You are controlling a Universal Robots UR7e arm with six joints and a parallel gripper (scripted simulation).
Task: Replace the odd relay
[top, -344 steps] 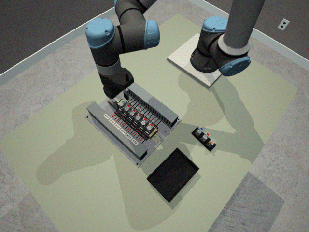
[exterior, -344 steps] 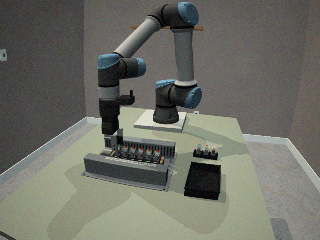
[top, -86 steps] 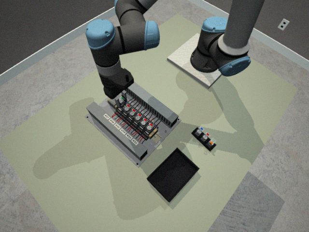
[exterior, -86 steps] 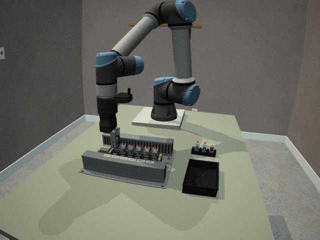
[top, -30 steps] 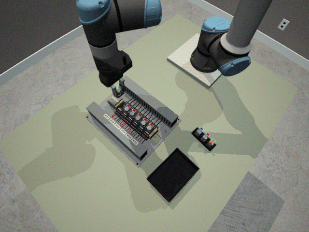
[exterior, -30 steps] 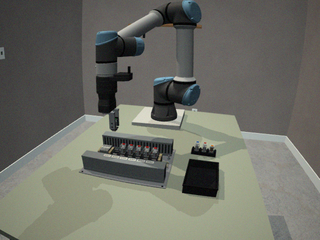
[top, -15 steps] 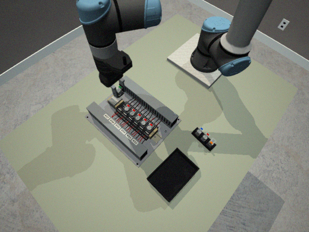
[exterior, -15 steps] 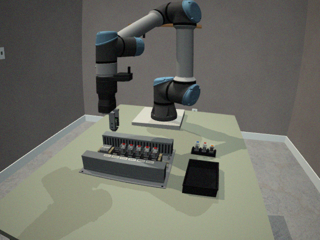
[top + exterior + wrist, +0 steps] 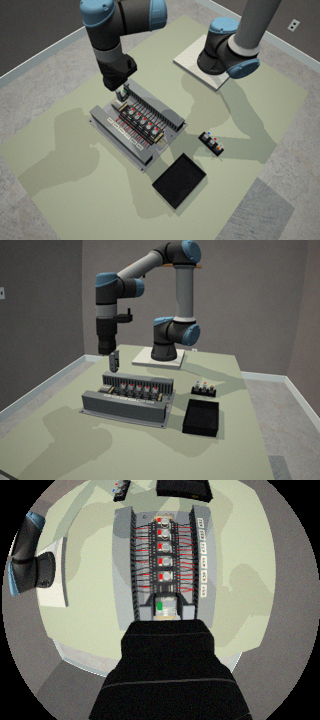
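Right now the black tray is 34 cm to the left of my hand, 13 cm below it and 2 cm ahead of it. Round my hand: green-button relay (1 cm below); then blue-button relay (29 cm to the left, 17 cm behind, 12 cm below); then black spare holder (32 cm to the left, 18 cm behind, 14 cm below).
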